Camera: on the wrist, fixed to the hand. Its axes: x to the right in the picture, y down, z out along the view.
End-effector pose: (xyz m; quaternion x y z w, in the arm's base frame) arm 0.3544 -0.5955 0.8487 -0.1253 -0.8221 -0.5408 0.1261
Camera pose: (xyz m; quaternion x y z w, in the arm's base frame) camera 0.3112 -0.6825 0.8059 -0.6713 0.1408 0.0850 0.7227
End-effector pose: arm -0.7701 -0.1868 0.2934 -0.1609 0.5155 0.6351 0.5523
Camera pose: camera -0.7252 -0.2387 0.2124 -0.3469 -0.2945 -0.5068 0.7322
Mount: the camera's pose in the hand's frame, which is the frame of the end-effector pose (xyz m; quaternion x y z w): 0.0197 -0.0849 -0.0606 -0.0004 0.2382 0.9711 0.0135
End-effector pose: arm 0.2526 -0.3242 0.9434 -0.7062 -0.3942 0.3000 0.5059
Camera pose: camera 0.2910 -0.3212 1.0423 0.4640 -0.8009 -0.3270 0.1909
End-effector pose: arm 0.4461 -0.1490 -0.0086 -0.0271 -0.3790 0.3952 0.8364
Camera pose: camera 0.5481 -0.1784 -0.0104 0.4629 -0.2203 -0.8109 0.2822
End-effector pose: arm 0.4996 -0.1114 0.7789 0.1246 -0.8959 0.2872 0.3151
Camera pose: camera 0.5486 -0.1445 0.8670 0.9369 0.0582 -0.3392 0.0612
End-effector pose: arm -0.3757 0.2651 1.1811 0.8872 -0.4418 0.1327 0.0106
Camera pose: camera -0.3113 0.3097 1.2527 0.4487 0.8651 -0.2232 0.0231
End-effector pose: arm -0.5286 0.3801 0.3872 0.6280 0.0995 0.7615 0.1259
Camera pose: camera -0.5859 0.4673 0.3677 0.0763 0.5788 -0.2822 0.7613
